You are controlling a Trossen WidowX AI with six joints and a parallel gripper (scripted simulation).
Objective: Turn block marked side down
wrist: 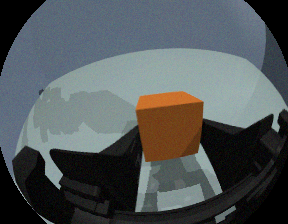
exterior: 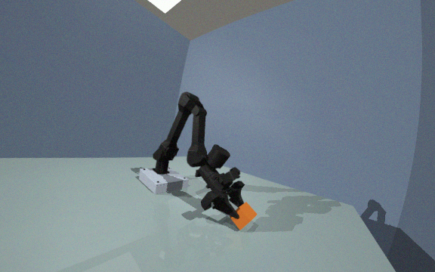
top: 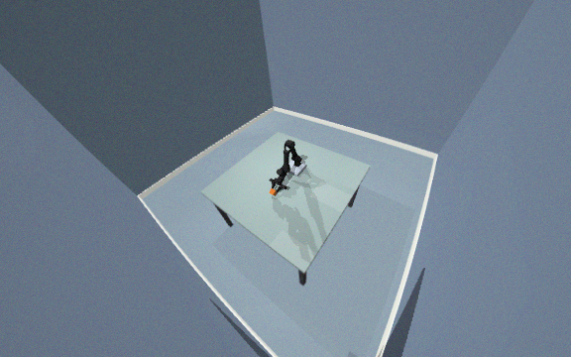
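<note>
The orange block lies 10 mm below my gripper tip.
</note>
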